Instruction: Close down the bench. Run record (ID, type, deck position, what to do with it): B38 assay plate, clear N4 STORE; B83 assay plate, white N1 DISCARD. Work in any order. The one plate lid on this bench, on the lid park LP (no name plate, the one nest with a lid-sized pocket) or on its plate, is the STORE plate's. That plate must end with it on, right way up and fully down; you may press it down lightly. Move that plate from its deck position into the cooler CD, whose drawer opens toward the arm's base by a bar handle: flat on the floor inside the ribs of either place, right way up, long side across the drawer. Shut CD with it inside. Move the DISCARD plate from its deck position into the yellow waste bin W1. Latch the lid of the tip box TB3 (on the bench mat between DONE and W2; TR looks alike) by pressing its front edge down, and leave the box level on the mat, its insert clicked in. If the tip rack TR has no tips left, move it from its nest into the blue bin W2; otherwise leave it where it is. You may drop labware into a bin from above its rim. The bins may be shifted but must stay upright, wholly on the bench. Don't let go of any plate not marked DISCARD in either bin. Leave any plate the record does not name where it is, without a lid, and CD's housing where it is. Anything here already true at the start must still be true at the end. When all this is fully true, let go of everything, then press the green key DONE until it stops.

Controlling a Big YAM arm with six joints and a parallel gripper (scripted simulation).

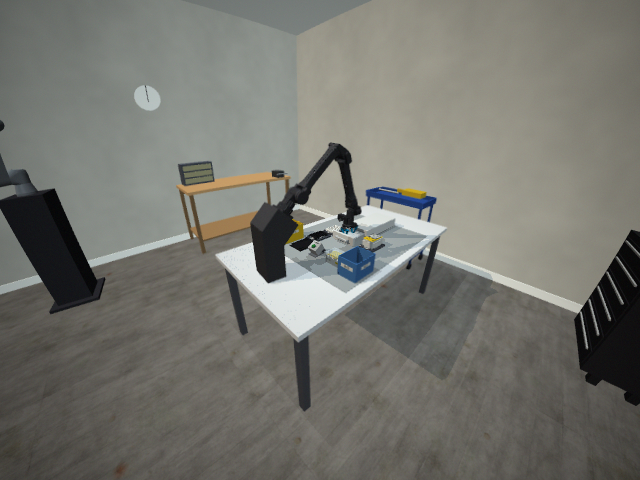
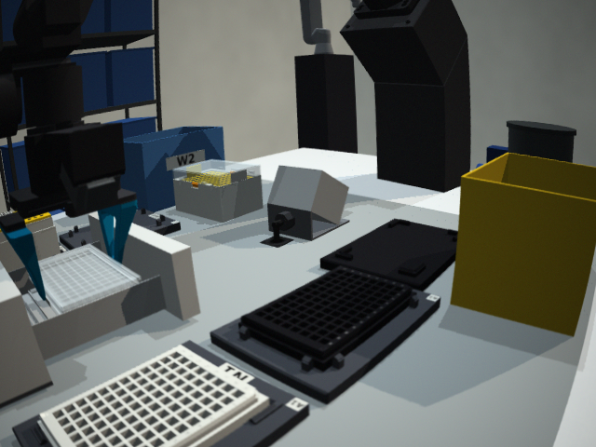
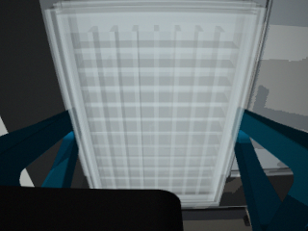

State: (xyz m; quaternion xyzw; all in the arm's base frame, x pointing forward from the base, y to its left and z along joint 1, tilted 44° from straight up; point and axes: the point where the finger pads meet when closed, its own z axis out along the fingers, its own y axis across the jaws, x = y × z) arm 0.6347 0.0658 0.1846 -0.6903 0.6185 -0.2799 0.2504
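Right now the clear plate lid is right at my hand. The rest, counted from my hand: white plate: 2 cm ahead, 19 cm to the left, 2 cm below; then cooler drawer: 3 cm ahead, 2 cm below; then clear plate: right at my hand.
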